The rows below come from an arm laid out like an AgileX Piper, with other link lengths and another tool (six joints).
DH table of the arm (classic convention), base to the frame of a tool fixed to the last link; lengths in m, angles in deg. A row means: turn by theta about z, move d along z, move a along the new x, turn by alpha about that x. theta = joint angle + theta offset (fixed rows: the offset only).
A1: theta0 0; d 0.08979; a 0; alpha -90
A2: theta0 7.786; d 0; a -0.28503; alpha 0
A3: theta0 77.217; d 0; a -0.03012; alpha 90
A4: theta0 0; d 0.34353; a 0; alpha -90
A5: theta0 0; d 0; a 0; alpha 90
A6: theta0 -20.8; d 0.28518; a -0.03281; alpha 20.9
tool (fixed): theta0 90; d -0.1; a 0; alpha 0
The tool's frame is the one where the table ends.
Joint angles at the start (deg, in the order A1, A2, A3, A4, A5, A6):
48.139 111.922 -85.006 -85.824 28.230 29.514
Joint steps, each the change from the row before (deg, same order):
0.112 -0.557 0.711 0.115 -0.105 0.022
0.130 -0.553 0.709 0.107 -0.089 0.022
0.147 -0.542 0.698 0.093 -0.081 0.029
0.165 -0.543 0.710 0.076 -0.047 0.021
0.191 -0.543 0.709 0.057 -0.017 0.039
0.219 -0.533 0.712 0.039 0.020 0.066
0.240 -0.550 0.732 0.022 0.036 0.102
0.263 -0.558 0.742 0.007 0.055 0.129
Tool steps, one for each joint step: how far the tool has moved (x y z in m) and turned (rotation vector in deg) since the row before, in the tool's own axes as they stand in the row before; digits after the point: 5 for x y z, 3 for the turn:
0.00008 -0.00001 -0.00323 -0.153 0.205 0.070
0.00013 0.00010 -0.00330 -0.159 0.201 0.056
0.00017 0.00025 -0.00334 -0.171 0.193 0.048
0.00028 0.00026 -0.00343 -0.166 0.190 0.009
0.00028 0.00041 -0.00352 -0.165 0.177 -0.001
0.00042 0.00054 -0.00361 -0.156 0.175 -0.011
0.00041 0.00064 -0.00376 -0.155 0.167 0.001
0.00041 0.00076 -0.00388 -0.156 0.159 0.005

